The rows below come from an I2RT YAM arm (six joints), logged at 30 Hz.
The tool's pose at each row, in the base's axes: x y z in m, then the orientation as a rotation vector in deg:
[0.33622 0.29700 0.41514 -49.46 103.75 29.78]
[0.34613 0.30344 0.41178 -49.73 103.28 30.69]
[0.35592 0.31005 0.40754 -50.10 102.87 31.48]
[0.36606 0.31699 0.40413 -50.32 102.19 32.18]
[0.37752 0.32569 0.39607 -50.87 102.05 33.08]
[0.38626 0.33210 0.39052 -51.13 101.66 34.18]
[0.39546 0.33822 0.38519 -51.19 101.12 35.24]
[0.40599 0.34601 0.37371 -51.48 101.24 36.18]
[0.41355 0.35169 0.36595 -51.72 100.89 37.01]
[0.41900 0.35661 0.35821 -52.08 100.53 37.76]
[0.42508 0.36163 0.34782 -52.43 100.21 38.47]
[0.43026 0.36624 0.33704 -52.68 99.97 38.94]
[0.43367 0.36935 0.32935 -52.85 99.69 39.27]
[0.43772 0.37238 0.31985 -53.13 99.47 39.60]
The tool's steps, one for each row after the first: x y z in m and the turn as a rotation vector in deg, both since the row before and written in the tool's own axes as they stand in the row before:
[-0.00118 -0.00320 0.01180 -0.75 -0.45 0.07]
[-0.00030 -0.00312 0.01215 -0.73 -0.34 -0.02]
[-0.00118 -0.00336 0.01224 -0.58 -0.61 -0.09]
[0.00248 -0.00329 0.01597 -0.90 -0.05 0.06]
[0.00141 -0.00285 0.01175 -0.88 -0.41 0.20]
[0.00127 -0.00358 0.01166 -0.75 -0.60 0.22]
[0.00639 -0.00379 0.01575 -0.80 0.07 0.35]
[0.00408 -0.00285 0.01117 -0.70 -0.32 0.11]
[0.00477 -0.00171 0.00939 -0.71 -0.26 0.00]
[0.00715 -0.00233 0.01066 -0.67 -0.22 0.01]
[0.00785 -0.00195 0.00994 -0.46 -0.16 -0.02]
[0.00572 -0.00131 0.00678 -0.32 -0.21 -0.06]
[0.00735 -0.00196 0.00761 -0.38 -0.11 -0.09]

